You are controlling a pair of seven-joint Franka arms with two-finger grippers.
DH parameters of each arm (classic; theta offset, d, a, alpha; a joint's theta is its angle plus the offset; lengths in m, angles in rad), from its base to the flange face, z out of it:
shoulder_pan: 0 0.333 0 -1.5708
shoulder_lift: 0 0 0 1.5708
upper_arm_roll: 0 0.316 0.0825 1.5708
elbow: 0 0 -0.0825 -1.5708
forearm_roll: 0 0.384 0 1.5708
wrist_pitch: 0 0 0.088 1.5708
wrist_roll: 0 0.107 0 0
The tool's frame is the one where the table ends.
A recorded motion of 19 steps. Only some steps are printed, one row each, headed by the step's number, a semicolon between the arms.
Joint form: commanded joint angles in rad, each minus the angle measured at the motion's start. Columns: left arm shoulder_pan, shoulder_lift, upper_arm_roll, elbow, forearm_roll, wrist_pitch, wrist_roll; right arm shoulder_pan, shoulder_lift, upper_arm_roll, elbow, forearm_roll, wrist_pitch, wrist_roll.
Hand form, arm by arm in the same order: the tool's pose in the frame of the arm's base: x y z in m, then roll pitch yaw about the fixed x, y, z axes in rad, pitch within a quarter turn. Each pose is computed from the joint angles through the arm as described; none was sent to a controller.
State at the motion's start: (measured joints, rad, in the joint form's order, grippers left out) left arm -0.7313 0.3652 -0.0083 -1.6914 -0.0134 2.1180 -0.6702; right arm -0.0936 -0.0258 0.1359 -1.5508 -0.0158 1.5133 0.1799
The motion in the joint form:
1: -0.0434 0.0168 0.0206 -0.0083 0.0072 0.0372 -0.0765; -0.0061 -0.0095 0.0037 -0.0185 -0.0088 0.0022 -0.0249
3: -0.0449 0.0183 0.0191 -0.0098 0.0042 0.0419 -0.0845; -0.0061 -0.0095 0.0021 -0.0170 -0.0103 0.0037 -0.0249
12: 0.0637 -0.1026 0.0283 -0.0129 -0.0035 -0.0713 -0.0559; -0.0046 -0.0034 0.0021 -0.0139 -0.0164 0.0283 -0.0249
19: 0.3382 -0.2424 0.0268 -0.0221 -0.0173 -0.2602 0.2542; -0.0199 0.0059 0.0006 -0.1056 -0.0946 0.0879 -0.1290
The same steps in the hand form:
1: 0.4804 -0.4602 0.3794 3.0910 -0.0534 -0.0122; 0.5377 0.0202 0.6395 3.1095 0.0140 -0.1166
3: 0.4791 -0.4618 0.3782 3.0871 -0.0521 -0.0054; 0.5379 0.0191 0.6404 3.1086 0.0108 -0.1182
12: 0.5125 -0.3901 0.4451 3.0808 -0.0528 0.0864; 0.5425 0.0193 0.6407 3.1067 -0.0114 -0.1161
19: 0.5602 -0.2233 0.5103 3.1079 -0.0085 0.0498; 0.5491 0.0018 0.5982 3.0270 0.0299 -0.0244

